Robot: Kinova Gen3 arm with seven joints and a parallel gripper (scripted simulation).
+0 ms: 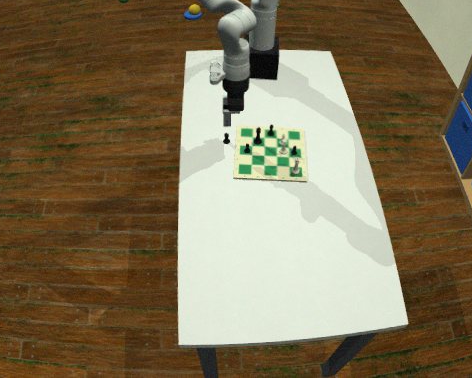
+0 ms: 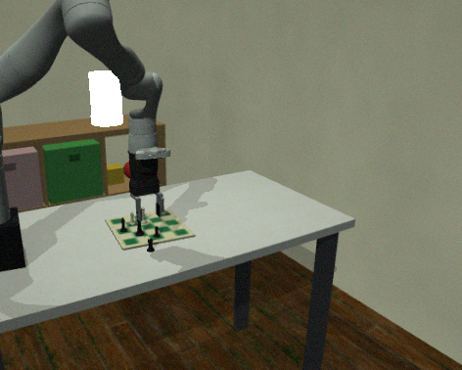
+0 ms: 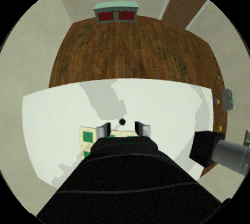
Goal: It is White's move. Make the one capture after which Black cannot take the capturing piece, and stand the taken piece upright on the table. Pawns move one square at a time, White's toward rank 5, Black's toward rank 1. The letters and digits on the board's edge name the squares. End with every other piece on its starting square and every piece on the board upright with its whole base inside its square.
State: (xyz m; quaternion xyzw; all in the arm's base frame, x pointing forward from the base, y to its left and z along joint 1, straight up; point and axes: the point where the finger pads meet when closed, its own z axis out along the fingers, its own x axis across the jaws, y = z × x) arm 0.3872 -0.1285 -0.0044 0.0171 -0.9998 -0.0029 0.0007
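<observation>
Now: the green-and-cream chessboard 5 cm ahead of my hand, 14 cm to the left of it and 11 cm below it. From my hand the other things lie so: tall white piece: 13 cm ahead, 21 cm to the left, 8 cm below; then tall black piece: 1 cm ahead, 10 cm to the left, 8 cm below.
</observation>
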